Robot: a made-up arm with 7 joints. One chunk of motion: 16 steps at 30 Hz.
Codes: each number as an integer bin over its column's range. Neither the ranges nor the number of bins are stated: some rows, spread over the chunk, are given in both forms.
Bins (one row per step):
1: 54 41 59 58 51 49
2: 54 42 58 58 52 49
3: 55 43 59 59 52 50
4: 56 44 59 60 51 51
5: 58 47 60 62 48 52
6: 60 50 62 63 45 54
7: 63 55 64 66 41 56
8: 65 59 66 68 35 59
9: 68 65 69 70 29 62
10: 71 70 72 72 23 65
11: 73 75 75 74 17 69
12: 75 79 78 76 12 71
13: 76 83 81 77 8 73
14: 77 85 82 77 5 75
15: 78 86 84 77 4 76
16: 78 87 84 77 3 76
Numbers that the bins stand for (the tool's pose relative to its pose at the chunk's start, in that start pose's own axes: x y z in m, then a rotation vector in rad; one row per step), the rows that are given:
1: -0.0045 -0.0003 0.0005 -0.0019 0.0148 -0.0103
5: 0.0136 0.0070 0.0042 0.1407 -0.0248 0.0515
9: 0.0591 0.0288 0.0379 0.4260 -0.2763 0.2576
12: 0.0909 0.0458 0.0715 0.6399 -0.5012 0.4430
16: 0.1045 0.0555 0.0939 0.6756 -0.6203 0.5461
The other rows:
2: -0.0045 0.0009 -0.0032 -0.0019 0.0281 -0.0103
3: 0.0000 0.0021 0.0005 0.0337 0.0281 0.0103
4: 0.0045 0.0033 0.0005 0.0694 0.0148 0.0309
6: 0.0227 0.0106 0.0117 0.1764 -0.0645 0.0927
7: 0.0364 0.0167 0.0192 0.2833 -0.1175 0.1339
8: 0.0455 0.0215 0.0267 0.3546 -0.1969 0.1958
10: 0.0727 0.0348 0.0491 0.4973 -0.3557 0.3194
11: 0.0818 0.0409 0.0603 0.5686 -0.4351 0.4018
13: 0.0955 0.0506 0.0827 0.6756 -0.5541 0.4842
14: 0.1000 0.0530 0.0865 0.6756 -0.5938 0.5255
15: 0.1045 0.0542 0.0939 0.6756 -0.6071 0.5461

